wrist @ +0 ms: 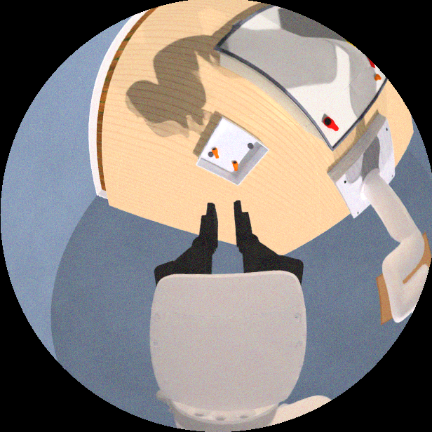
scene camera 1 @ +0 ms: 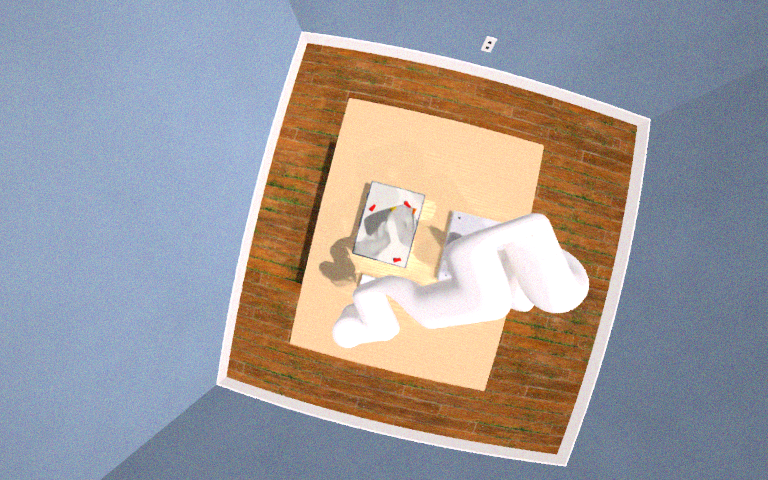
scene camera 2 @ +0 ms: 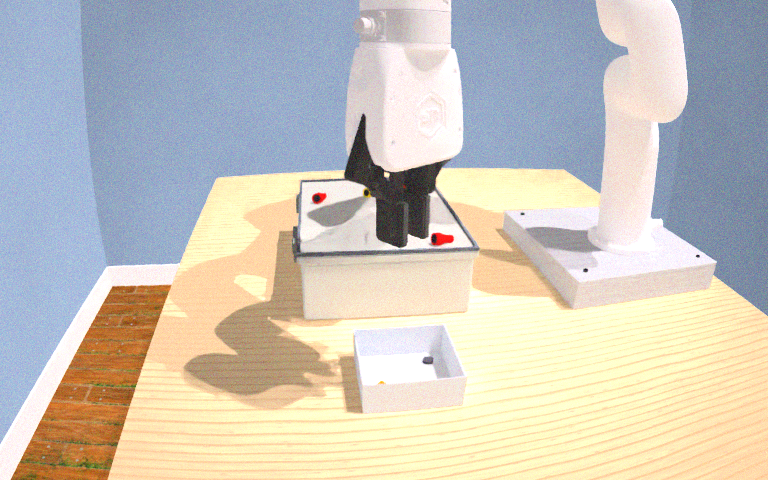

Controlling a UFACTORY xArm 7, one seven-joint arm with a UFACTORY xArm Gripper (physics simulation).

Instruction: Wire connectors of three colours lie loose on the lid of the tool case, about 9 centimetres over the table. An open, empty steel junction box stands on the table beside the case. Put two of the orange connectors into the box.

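Pixels of known places: gripper, between the fingertips: [scene camera 2: 402, 239]; arm's base, origin of its link: [scene camera 2: 620, 241].
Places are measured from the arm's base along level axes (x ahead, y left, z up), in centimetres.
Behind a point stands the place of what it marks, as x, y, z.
Note:
The steel junction box [scene camera 2: 413, 397] {45.5, 21.2, -2.7} [wrist: 251, 167] stands on the table beside the tool case [scene camera 1: 389, 192] {40.3, -24.0, 4.6} [scene camera 2: 386, 289] {42.4, 2.9, -0.4} [wrist: 314, 97]. Two orange connectors, one [wrist: 215, 153] near the box's left corner and one [wrist: 235, 165] near the wall closest to the gripper, lie inside it. Another orange connector [scene camera 1: 414, 210] {30.0, -17.6, 5.5} [wrist: 377, 77] lies near the edge of the lid. My gripper [scene camera 2: 406, 236] {45.9, 17.2, 12.6} [wrist: 224, 210] hangs high above the box side of the table; its fingers stand a little apart, open, with nothing between them. In scene camera 1 the arm hides the gripper and most of the box.
On the lid lie red connectors, one [scene camera 1: 397, 259] {34.9, 1.9, 5.7} [scene camera 2: 442, 238] {35.4, 3.0, 5.6} [wrist: 331, 124] at the near corner, one [scene camera 1: 372, 207] {46.4, -17.3, 5.7} [scene camera 2: 319, 197] {46.7, -16.0, 5.6} and one [scene camera 1: 407, 203] {33.0, -20.0, 5.8} [wrist: 371, 63] farther back, and a partly visible yellow connector [scene camera 1: 393, 209] {38.2, -17.2, 5.6} [scene camera 2: 367, 193] {39.2, -16.7, 5.4}. The arm's base plate [scene camera 2: 640, 288] {4.9, 11.4, -2.4} [wrist: 350, 200] stands right of the case.

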